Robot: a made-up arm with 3 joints. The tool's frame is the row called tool. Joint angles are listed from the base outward.
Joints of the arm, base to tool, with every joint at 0 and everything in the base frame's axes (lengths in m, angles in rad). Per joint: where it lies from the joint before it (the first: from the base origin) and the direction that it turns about. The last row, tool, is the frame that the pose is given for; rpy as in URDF.
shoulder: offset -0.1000 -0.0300 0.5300 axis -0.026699 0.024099 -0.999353
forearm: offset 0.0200 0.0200 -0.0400 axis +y
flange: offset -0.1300 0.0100 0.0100 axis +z
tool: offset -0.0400 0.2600 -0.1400 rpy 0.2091 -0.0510 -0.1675
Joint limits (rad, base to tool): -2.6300..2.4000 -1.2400..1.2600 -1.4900..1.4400
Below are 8 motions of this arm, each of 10 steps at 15 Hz.
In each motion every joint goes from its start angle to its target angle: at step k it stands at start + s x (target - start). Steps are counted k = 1, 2, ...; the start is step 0. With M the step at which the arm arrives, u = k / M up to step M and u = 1 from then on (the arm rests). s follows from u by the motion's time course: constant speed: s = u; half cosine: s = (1 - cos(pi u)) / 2; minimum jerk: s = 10 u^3 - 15 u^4 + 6 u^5.
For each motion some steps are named. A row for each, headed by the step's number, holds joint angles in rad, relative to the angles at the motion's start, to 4 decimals.
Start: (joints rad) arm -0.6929 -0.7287 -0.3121
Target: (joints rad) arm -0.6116 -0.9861 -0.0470
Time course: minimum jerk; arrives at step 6
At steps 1, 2, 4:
1: 0.0029 -0.0091 0.0094
2: 0.0171 -0.0540 0.0556
4: 0.0642 -0.2034 0.2095

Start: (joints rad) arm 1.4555 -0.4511 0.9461
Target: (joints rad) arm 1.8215 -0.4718 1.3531
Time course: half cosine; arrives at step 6
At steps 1, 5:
1: 0.0245 -0.0014 0.0273
5: 0.3415 -0.0193 0.3797

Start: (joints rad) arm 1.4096 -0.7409 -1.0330
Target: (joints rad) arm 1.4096 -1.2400 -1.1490
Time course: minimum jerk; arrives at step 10
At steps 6, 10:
6: 0.0000 -0.3407 -0.0792
10: 0.0000 -0.4991 -0.1160

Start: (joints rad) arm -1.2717 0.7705 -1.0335
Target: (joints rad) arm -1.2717 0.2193 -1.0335
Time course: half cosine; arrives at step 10
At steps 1, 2, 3, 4, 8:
1: 0.0000 -0.0135 0.0000
2: 0.0000 -0.0526 0.0000
3: 0.0000 -0.1136 0.0000
4: 0.0000 -0.1904 0.0000
8: 0.0000 -0.4986 0.0000

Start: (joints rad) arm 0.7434 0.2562 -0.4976
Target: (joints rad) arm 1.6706 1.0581 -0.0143
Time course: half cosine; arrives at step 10
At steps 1, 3, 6, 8, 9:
1: 0.0227 0.0196 0.0118
3: 0.1911 0.1653 0.0996
6: 0.6069 0.5249 0.3163
8: 0.8387 0.7253 0.4371
9: 0.9045 0.7823 0.4715

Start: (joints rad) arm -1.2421 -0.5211 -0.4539
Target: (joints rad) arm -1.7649 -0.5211 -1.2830
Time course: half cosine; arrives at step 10
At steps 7, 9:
7: -0.4150 0.0000 -0.6582
9: -0.5100 0.0000 -0.8088

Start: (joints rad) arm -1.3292 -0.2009 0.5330
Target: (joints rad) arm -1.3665 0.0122 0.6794
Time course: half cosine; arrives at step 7
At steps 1, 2, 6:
1: -0.0018 0.0106 0.0072
2: -0.0070 0.0401 0.0276
6: -0.0355 0.2025 0.1392

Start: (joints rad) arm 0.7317 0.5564 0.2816
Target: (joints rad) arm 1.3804 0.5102 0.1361
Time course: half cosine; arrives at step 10
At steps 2, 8, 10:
2: 0.0619 -0.0044 -0.0139
8: 0.5868 -0.0418 -0.1316
10: 0.6487 -0.0462 -0.1455

